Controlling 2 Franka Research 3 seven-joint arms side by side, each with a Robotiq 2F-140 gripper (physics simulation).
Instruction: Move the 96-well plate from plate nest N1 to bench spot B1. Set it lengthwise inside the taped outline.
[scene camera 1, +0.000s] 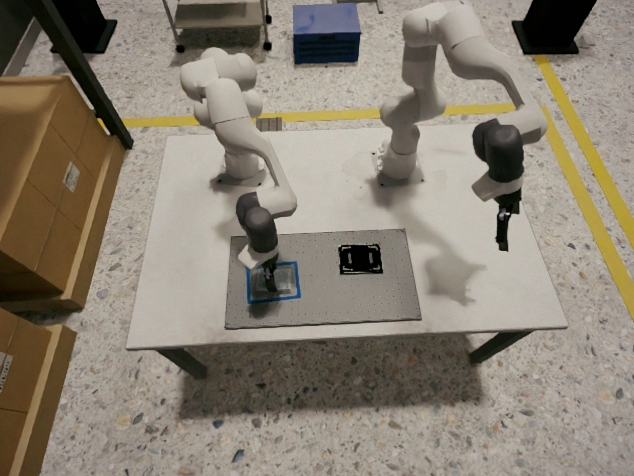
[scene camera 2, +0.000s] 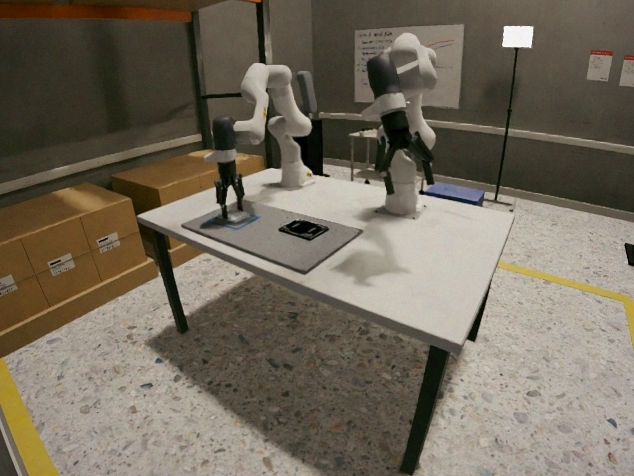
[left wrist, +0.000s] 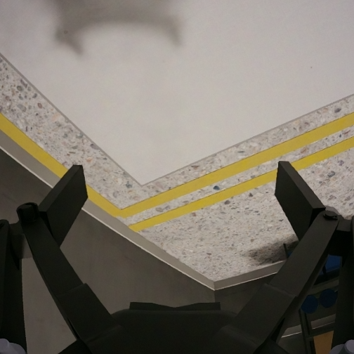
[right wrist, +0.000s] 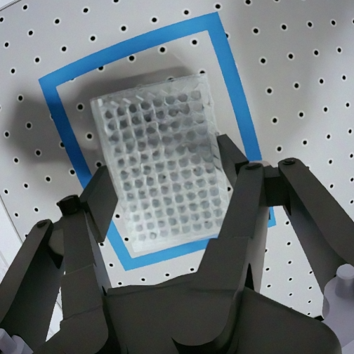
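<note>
The clear 96-well plate (scene camera 1: 286, 279) (scene camera 2: 236, 217) (right wrist: 165, 170) is level between the fingers of my right gripper (scene camera 1: 271, 284) (scene camera 2: 233, 211) (right wrist: 165, 166), which is shut on its long sides. The plate is over the blue taped outline (scene camera 1: 281, 299) (scene camera 2: 248, 222) (right wrist: 233, 90), lengthwise but turned slightly against it. In the right wrist view its near end overlaps the near tape line; any gap beneath is hard to judge. The black plate nest (scene camera 1: 361, 258) (scene camera 2: 303, 229) holds no plate. My left gripper (scene camera 1: 508, 228) (scene camera 2: 410, 185) (left wrist: 179, 179) is open and empty, high above the table's right side.
The outline and nest are on a grey perforated board (scene camera 1: 327, 312) (scene camera 2: 307, 261) on the white table (scene camera 1: 317, 204) (scene camera 2: 440, 286). Both arm bases stand along the table's back side. Cardboard boxes (scene camera 1: 40, 194) (scene camera 2: 66, 245) stand on the floor left of the table.
</note>
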